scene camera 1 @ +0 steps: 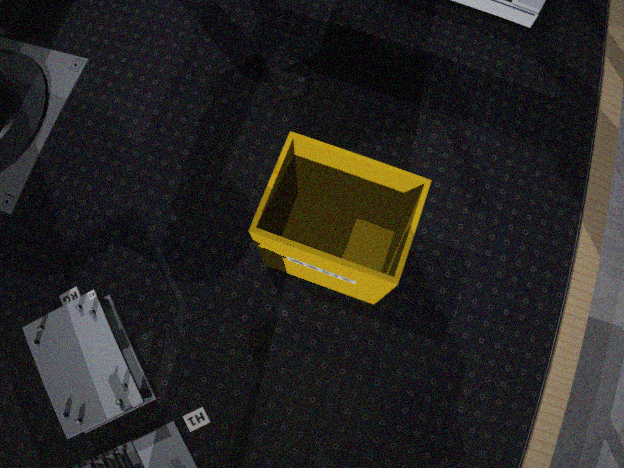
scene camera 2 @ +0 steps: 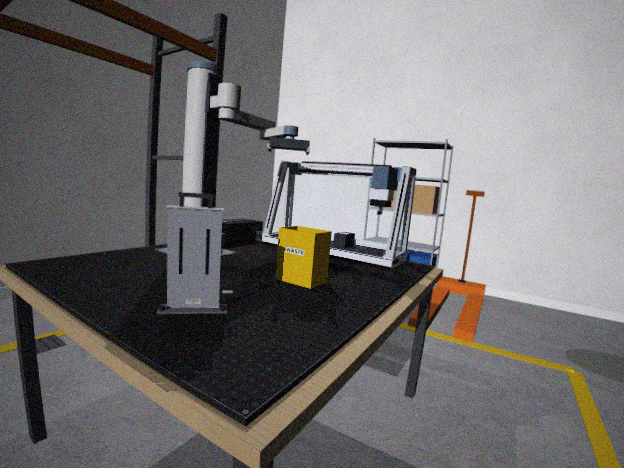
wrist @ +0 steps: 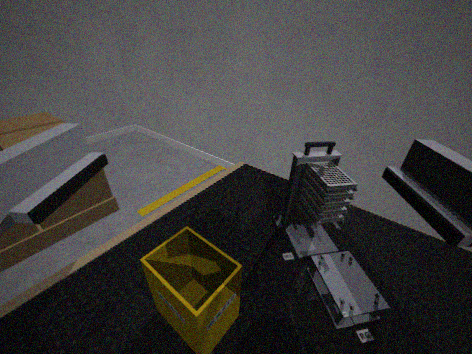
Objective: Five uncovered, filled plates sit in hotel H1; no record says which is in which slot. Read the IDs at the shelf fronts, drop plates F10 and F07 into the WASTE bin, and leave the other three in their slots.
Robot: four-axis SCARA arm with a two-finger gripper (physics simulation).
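Places are measured from the arm's base along level axes (x ahead, y left, z up), in metres.
Pixels of known places: gripper, fingertip midpoint: (scene camera 2: 288, 147) (wrist: 244, 150).
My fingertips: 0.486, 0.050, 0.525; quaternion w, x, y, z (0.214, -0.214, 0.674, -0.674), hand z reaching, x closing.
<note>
Behind a point stands the place of what it marks, as x, y, z.
Hotel H1 (scene camera 2: 194, 261) {0.591, -0.492, 0.151} (wrist: 295, 182) {0.610, -0.427, 0.208} shows its tall grey back in scene camera 2. In the wrist view its shelves face partly toward me, with several plates stacked in them; a gridded plate (wrist: 334, 176) {0.506, -0.417, 0.278} is on top. The shelf-front IDs are too small and dark to read. The yellow WASTE bin (scene camera 1: 360, 163) {0.650, 0.027, 0.204} (scene camera 2: 298, 269) {0.667, -0.086, 0.072} (wrist: 192, 327) {0.584, 0.034, 0.149} stands upright near the hotel; no plate shows inside it. My gripper (scene camera 2: 288, 148) {0.486, 0.050, 0.525} (wrist: 244, 150) {0.486, 0.050, 0.525} is open and empty, high above the table, with its fingers wide apart at both sides of the wrist view. It touches neither hotel nor bin.
A low clear-topped stand (scene camera 1: 55, 372) {0.355, -0.324, 0.073} (wrist: 350, 285) {0.372, -0.288, 0.073} labelled RG is beside the hotel. The arm's white column (scene camera 2: 194, 136) {0.036, -0.066, 0.560} rises behind the hotel in scene camera 2. A gantry machine (scene camera 2: 370, 255) {0.738, 0.450, 0.062} and a black box (scene camera 2: 242, 232) {-0.034, 0.366, 0.072} stand farther back. A wooden edge (scene camera 1: 569, 322) {1.021, -0.019, 0.000} borders the table.
</note>
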